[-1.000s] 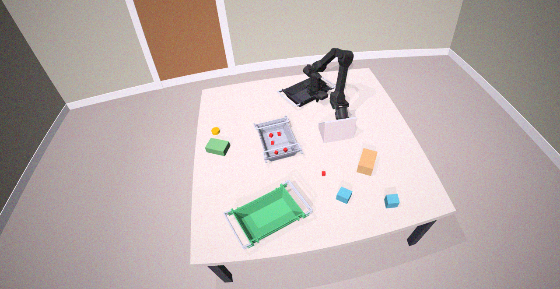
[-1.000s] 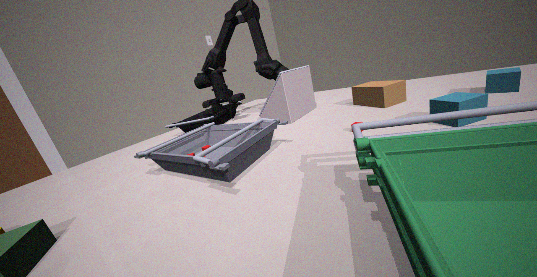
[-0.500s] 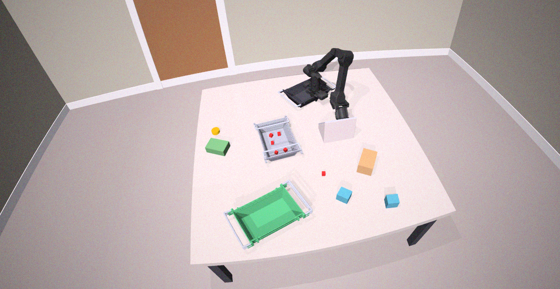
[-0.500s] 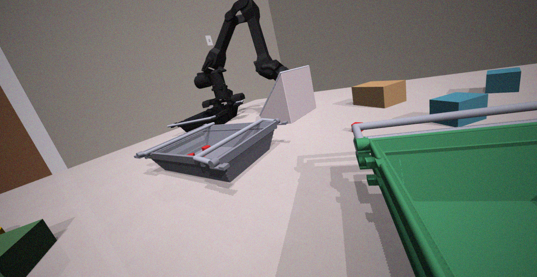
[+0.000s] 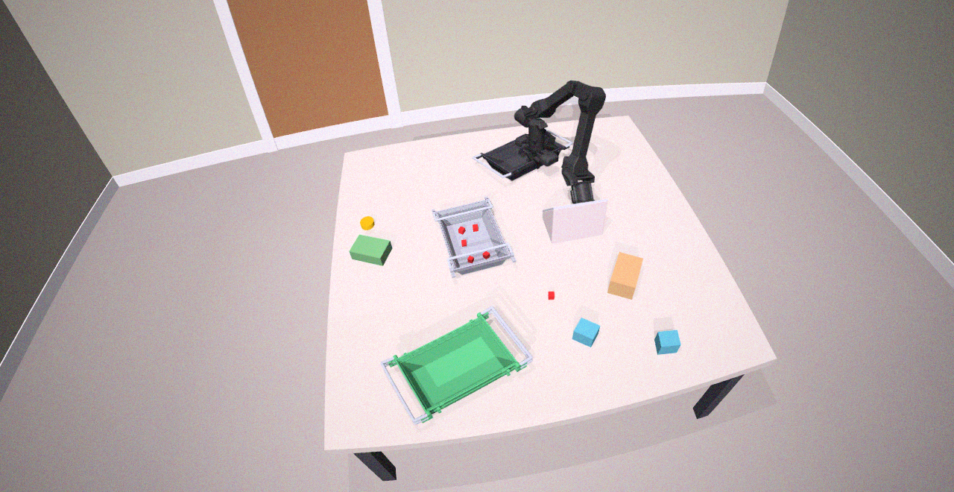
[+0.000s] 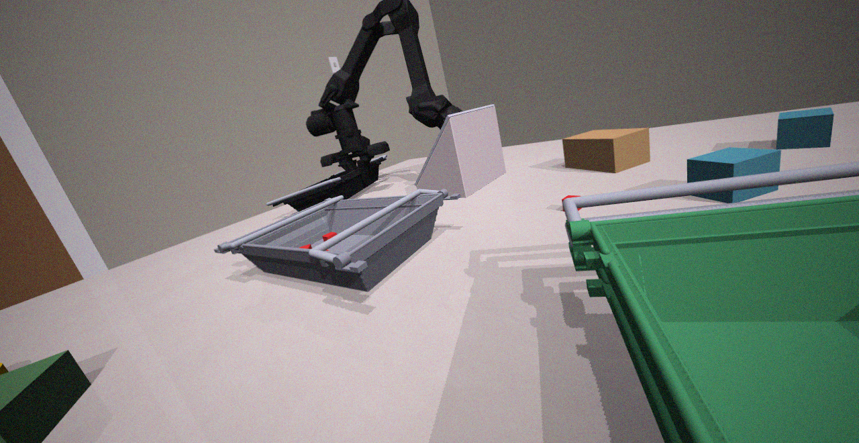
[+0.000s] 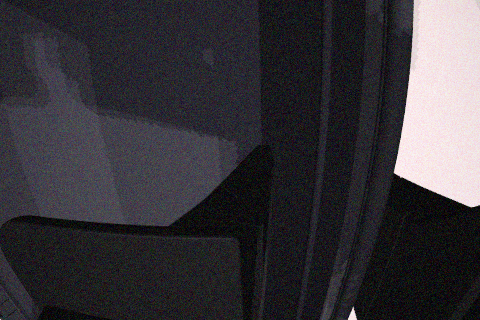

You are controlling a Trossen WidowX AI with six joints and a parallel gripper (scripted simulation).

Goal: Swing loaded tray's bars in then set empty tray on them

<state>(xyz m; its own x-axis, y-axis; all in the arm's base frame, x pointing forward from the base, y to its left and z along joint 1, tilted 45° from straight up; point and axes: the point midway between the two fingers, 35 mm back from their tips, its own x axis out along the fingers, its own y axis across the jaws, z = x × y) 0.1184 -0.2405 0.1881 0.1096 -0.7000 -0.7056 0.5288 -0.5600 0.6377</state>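
My gripper tip is 7 cm to the left of the black tray, 4 cm short of it and 2 cm below it. Round my gripper tip: orange block (55 cm to the left, 21 cm behind); red block (58 cm to the left, 3 cm ahead, 2 cm below); yellow disc (62 cm ahead, 21 cm to the left, 2 cm below).
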